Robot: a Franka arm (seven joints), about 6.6 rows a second.
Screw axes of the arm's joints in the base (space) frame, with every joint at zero. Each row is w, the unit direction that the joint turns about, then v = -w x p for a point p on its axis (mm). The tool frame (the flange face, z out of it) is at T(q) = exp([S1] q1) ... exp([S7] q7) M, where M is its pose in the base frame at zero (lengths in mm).
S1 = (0, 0, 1, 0, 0, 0)
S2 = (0, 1, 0, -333, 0, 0)
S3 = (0, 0, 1, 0, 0, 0)
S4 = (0, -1, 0, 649, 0, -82.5)
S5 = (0, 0, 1, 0, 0, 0)
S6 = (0, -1, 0, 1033, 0, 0)
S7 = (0, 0, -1, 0, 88, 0)
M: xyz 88 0 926 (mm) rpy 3.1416 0 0 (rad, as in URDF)
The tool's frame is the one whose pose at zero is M.
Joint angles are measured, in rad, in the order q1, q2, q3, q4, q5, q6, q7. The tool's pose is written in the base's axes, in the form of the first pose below.
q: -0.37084 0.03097 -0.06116 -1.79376 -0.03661 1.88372 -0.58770
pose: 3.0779 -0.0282 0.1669 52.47 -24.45 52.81
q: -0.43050 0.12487 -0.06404 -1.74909 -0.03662 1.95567 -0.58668
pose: 3.0606 -0.0441 0.1071 53.54 -28.96 50.11
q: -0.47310 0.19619 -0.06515 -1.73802 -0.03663 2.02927 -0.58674
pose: 3.0498 -0.0530 0.0674 53.98 -32.18 46.96
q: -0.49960 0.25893 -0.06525 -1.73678 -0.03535 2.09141 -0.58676
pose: 3.0478 -0.0525 0.0435 54.33 -34.26 43.65
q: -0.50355 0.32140 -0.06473 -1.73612 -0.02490 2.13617 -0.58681
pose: 3.0625 -0.0421 0.0368 55.10 -34.89 40.07
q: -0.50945 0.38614 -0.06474 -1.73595 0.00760 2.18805 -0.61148
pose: 3.0886 -0.0444 0.0398 55.69 -35.53 36.33
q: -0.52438 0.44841 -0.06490 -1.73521 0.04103 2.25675 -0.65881
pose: 3.1004 -0.0620 0.0534 55.87 -36.71 32.89
